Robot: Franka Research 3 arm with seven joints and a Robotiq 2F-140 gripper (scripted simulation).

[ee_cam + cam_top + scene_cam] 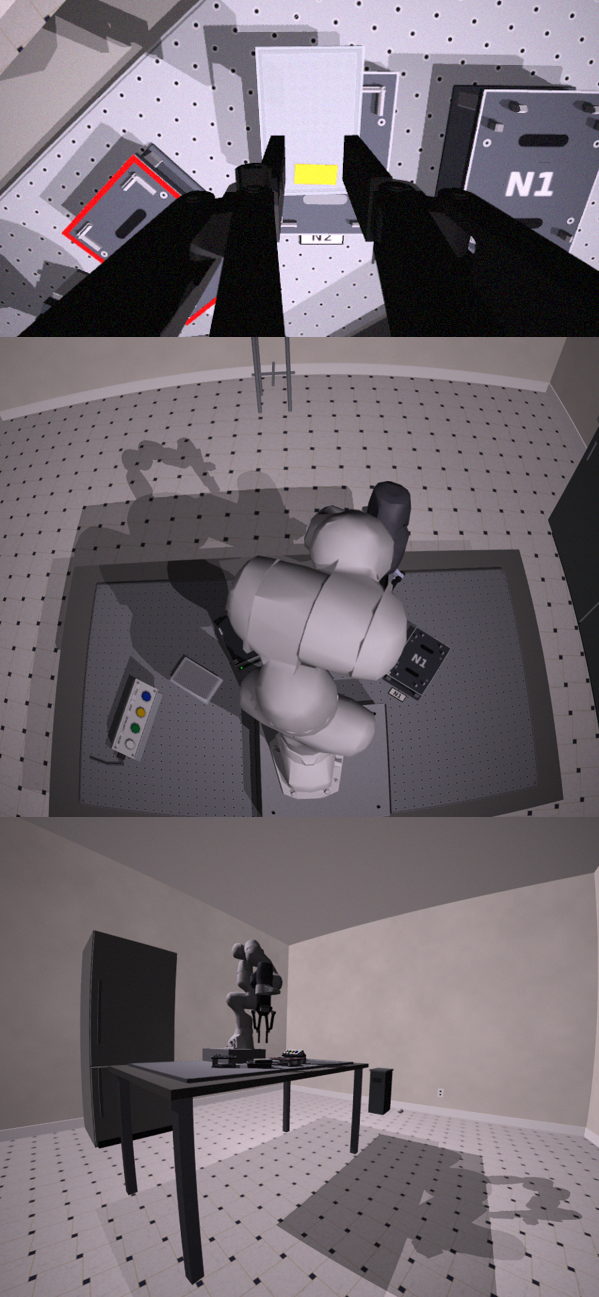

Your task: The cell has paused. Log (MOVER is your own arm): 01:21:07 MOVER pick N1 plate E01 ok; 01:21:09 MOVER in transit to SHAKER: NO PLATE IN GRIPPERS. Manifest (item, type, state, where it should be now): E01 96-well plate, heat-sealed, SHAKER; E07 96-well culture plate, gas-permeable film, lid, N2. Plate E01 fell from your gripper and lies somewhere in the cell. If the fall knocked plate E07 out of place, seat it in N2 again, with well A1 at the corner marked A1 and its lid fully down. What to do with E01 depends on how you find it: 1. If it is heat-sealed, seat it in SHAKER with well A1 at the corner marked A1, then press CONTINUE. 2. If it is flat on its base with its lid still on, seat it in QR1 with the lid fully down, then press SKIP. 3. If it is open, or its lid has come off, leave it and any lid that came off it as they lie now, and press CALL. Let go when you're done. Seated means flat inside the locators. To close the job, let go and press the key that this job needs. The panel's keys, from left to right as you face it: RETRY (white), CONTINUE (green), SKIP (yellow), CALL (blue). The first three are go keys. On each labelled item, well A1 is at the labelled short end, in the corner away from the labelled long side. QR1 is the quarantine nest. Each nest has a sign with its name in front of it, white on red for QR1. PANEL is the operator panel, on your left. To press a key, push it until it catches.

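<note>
Right now my hand is 120 mm above the lidded culture plate. Round my hand: grey N2 nest: 150 mm below, 40 mm behind, 10 mm to the left; A1 corner mark: 140 mm below, 100 mm to the left, 60 mm behind; plate E01: 480 mm to the left, 170 mm behind, 150 mm below.
</note>
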